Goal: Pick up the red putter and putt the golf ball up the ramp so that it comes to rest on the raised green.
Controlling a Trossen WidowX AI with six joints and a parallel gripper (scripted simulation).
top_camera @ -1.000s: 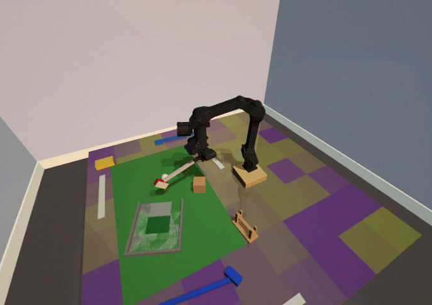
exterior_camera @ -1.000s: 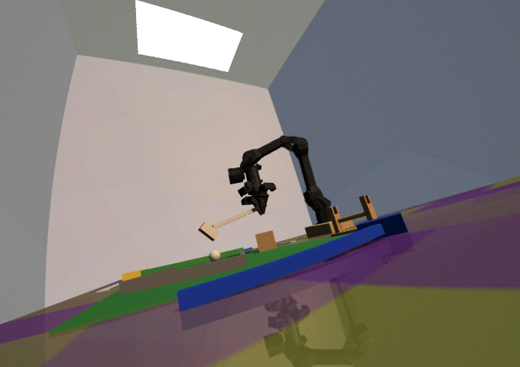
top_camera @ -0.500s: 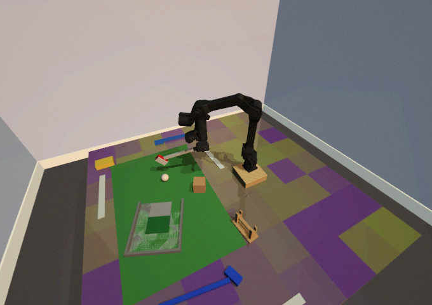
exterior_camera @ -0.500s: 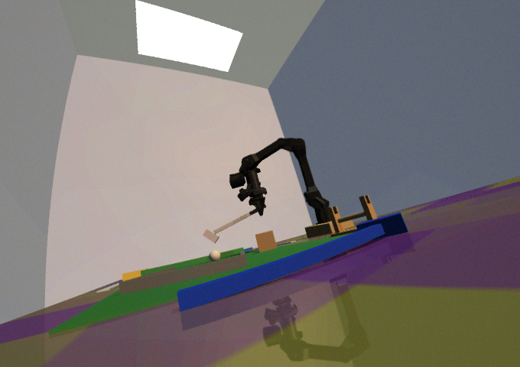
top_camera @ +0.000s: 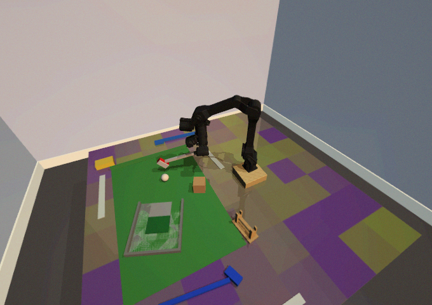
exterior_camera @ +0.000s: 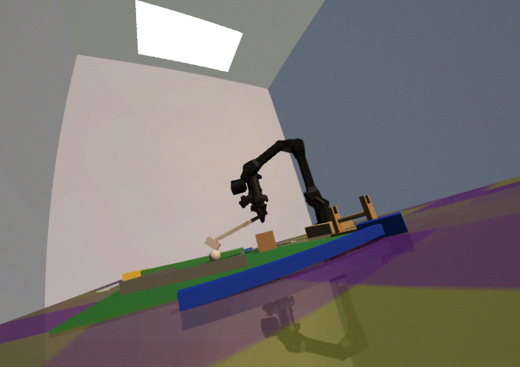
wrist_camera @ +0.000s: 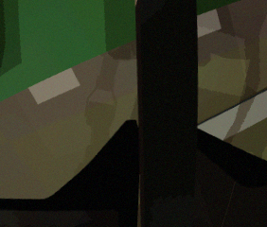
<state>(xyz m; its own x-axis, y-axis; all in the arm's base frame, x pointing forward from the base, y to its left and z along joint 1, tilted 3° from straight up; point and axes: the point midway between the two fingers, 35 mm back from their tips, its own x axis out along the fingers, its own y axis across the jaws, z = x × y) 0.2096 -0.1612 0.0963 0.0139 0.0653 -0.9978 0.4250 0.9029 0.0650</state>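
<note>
The tan block is 12 cm to the left of my gripper tip, 9 cm ahead of it and 8 cm below it. From my gripper tip the other things lie so: red putter 11 cm ahead, 5 cm to the right, 1 cm below; green mat 27 cm ahead, 11 cm below, 10 cm to the left; white golf ball 23 cm ahead, 9 cm below, 3 cm to the right.
</note>
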